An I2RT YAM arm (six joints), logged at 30 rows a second.
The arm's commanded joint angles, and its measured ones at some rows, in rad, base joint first. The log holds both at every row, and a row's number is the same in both.
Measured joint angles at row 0:
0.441, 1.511, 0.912, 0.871, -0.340, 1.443
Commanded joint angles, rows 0 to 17:
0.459, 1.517, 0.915, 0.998, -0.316, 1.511
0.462, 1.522, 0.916, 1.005, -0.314, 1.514
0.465, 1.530, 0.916, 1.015, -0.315, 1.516
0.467, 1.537, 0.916, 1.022, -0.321, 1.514
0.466, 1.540, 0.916, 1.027, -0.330, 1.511
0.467, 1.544, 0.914, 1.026, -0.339, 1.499
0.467, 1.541, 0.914, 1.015, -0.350, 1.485
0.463, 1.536, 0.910, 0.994, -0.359, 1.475
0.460, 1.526, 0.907, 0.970, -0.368, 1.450
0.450, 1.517, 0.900, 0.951, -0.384, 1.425
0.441, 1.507, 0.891, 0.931, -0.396, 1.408
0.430, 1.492, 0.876, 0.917, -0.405, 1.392
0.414, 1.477, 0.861, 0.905, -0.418, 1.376
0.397, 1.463, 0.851, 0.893, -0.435, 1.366
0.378, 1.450, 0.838, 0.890, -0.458, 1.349
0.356, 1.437, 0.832, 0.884, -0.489, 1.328
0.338, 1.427, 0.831, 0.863, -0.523, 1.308
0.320, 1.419, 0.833, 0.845, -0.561, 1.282
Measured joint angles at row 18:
0.358, 1.465, 0.838, 0.869, -0.460, 1.336
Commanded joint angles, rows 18 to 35:
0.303, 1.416, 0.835, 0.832, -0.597, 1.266
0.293, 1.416, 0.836, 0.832, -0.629, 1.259
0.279, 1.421, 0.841, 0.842, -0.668, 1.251
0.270, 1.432, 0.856, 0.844, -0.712, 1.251
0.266, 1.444, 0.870, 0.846, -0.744, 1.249
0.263, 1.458, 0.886, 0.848, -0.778, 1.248
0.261, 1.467, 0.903, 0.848, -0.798, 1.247
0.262, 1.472, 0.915, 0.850, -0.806, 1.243
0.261, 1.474, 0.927, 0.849, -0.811, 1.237
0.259, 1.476, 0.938, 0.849, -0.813, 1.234
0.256, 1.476, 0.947, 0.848, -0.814, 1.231
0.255, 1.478, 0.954, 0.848, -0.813, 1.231
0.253, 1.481, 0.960, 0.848, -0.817, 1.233
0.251, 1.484, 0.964, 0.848, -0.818, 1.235
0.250, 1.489, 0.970, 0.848, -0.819, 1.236
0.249, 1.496, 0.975, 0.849, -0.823, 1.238
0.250, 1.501, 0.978, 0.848, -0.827, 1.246
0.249, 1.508, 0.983, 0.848, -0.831, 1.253
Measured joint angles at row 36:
0.254, 1.488, 0.952, 0.830, -0.795, 1.242
